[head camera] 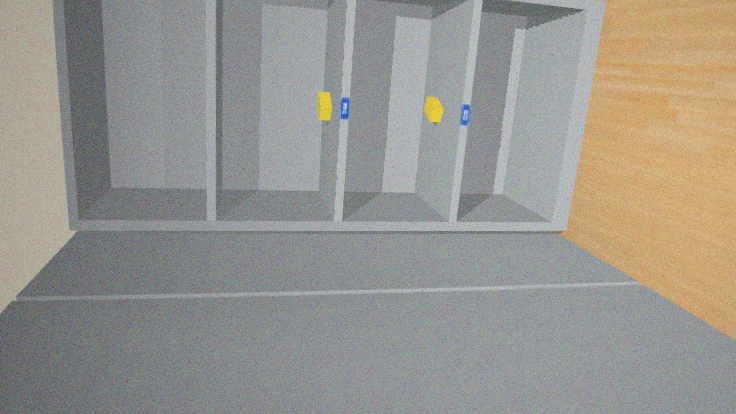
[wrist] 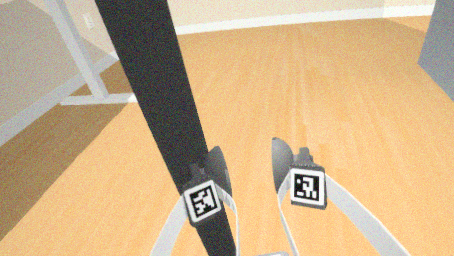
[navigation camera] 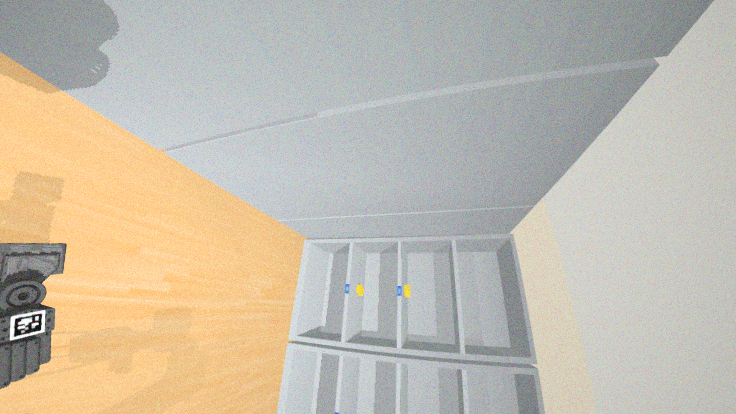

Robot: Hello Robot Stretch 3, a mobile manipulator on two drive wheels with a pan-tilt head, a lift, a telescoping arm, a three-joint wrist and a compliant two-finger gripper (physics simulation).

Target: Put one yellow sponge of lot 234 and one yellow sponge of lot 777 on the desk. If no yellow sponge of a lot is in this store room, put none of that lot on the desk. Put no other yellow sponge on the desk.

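Places are measured from the robot's base along level axes (x right, y down, z ahead), in millimetres.
Pixels of known places: gripper, fingertip midpoint: (wrist: pixel 248 160).
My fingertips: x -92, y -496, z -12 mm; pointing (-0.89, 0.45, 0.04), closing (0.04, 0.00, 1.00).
Ahead of a thing's pixels: the offset from my fingertips to its top centre. "*": to the spot under its first point.
A yellow sponge (head camera: pixel 324 106) (navigation camera: pixel 407 290) is in one compartment of a grey shelf unit (head camera: pixel 257 225) (navigation camera: pixel 301 288), close to a blue label (head camera: pixel 344 108) (navigation camera: pixel 399 290) on the divider. Another yellow sponge (head camera: pixel 433 109) (navigation camera: pixel 360 290) is in the neighbouring compartment, close to a second blue label {* dz -430, dx +1945, dy -21 mm} (head camera: pixel 465 114) (navigation camera: pixel 346 288). I cannot read either label surely. My gripper (wrist: pixel 248 160) is open and empty, over wooden floor and away from both sponges. The desk top does not show; a white leg {* dz -779, dx -1220, dy +178 mm} (wrist: pixel 80 55) with a foot, possibly the desk's, stands at upper left in the wrist view.
A large grey panelled surface (head camera: pixel 360 334) (navigation camera: pixel 411 154) adjoins the shelf unit. A second unit with compartments is partly visible in the navigation view. A black bar (wrist: pixel 150 75) runs beside my gripper. A grey block (wrist: pixel 440 50) stands at right. My dark wrist (navigation camera: pixel 23 293) shows at left.
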